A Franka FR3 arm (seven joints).
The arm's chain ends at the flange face. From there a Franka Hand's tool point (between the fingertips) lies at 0.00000 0.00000 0.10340 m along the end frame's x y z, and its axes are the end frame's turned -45 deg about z.
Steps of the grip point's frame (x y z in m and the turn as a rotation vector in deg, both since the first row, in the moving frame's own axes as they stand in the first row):
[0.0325, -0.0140, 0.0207, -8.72, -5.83, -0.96]
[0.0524, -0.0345, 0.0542, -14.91, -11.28, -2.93]
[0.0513, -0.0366, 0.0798, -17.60, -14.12, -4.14]
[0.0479, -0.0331, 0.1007, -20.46, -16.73, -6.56]
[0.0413, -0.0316, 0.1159, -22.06, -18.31, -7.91]
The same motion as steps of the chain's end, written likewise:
[0.0093, -0.0513, 0.0224, -10.29, 2.04, -0.96]
[0.0073, -0.0941, 0.0597, -18.52, 2.57, -2.93]
[0.0046, -0.1014, 0.0877, -22.43, 2.46, -4.14]
[0.0032, -0.1027, 0.1115, -26.30, 2.64, -6.56]
[-0.0012, -0.1005, 0.1286, -28.55, 2.65, -7.91]

